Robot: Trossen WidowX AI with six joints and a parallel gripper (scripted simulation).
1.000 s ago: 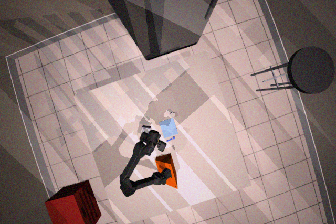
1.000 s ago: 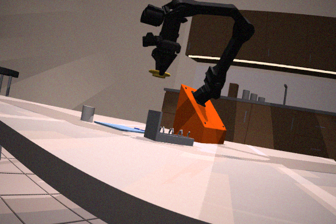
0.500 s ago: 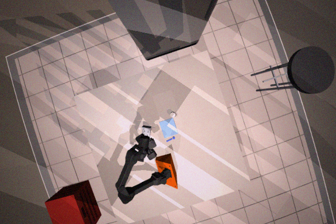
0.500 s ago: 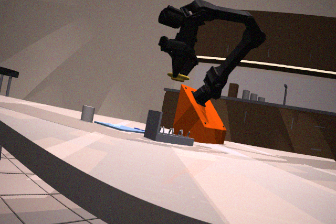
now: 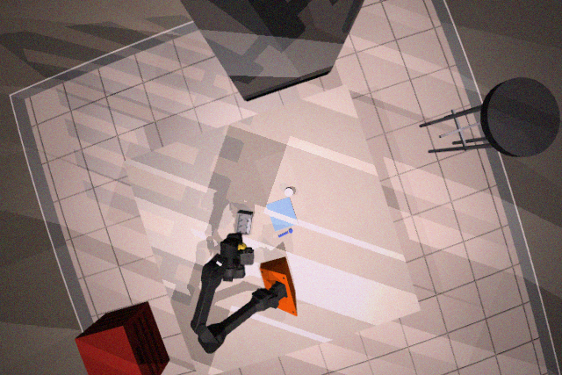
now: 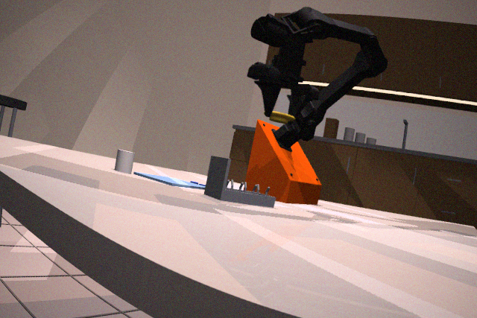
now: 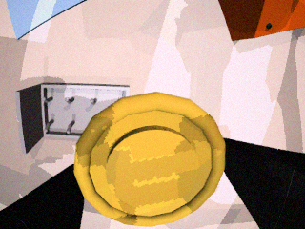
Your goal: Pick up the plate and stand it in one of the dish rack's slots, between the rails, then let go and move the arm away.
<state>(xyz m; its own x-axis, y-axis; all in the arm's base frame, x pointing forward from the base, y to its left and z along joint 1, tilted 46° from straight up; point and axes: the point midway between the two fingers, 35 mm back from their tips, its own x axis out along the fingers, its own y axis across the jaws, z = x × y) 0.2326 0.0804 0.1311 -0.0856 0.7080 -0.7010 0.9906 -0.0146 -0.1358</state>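
Right now the grey dish rack is 160 mm below my gripper tip and 70 mm ahead of it. From my gripper tip the other things lie so: yellow plate: 10 mm above; blue spoon: 210 mm to the right, 180 mm below, 20 mm behind; light blue mat: 210 mm to the right, 180 mm below, 80 mm ahead.
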